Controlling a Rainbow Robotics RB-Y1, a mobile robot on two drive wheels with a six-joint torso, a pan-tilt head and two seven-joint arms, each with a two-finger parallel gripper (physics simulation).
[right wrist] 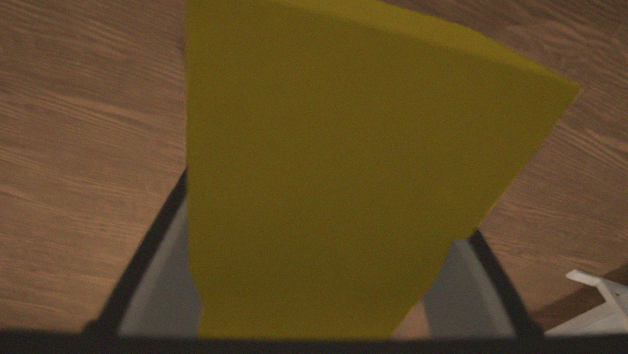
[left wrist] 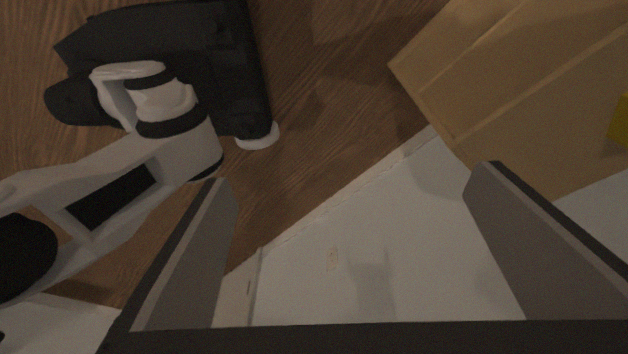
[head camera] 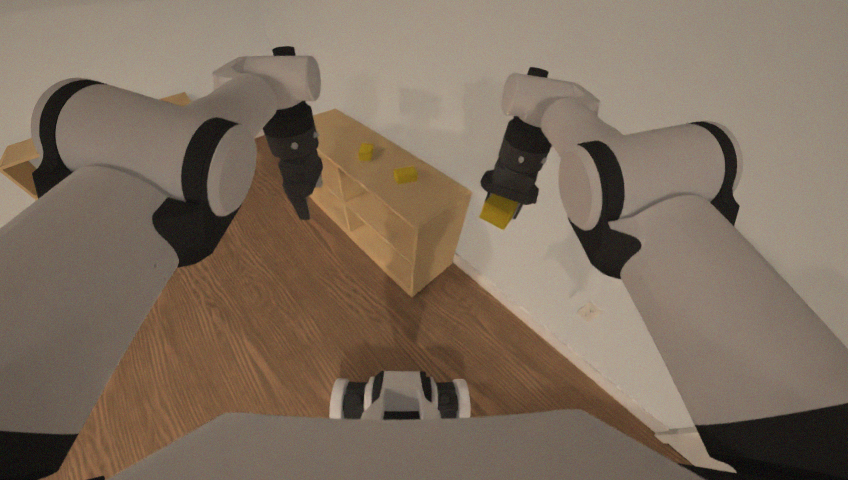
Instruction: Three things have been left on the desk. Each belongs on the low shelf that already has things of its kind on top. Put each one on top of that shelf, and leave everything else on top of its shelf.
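A low wooden shelf (head camera: 440, 196) (left wrist: 525, 150) stands ahead, with two yellow blocks on top: one yellow block (head camera: 365, 152) farther back and another yellow block (head camera: 405, 174) nearer its middle. My right gripper (head camera: 501, 212) (right wrist: 314, 181) is shut on a larger yellow block (head camera: 497, 212) (right wrist: 320, 150), held in the air to the right of the shelf in the head camera. My left gripper (head camera: 304, 217) (left wrist: 347, 186) is open and empty, in the air at the left front side of the shelf. Part of a yellow block (left wrist: 619, 122) shows at the right edge of the left wrist view.
Part of another wooden shelf (head camera: 17, 155) shows at the far left, mostly hidden behind my left arm. A pale wall (head camera: 529, 267) runs behind and right of the near shelf. Wooden floor (head camera: 267, 297) lies between my base and the shelf. The desk does not show.
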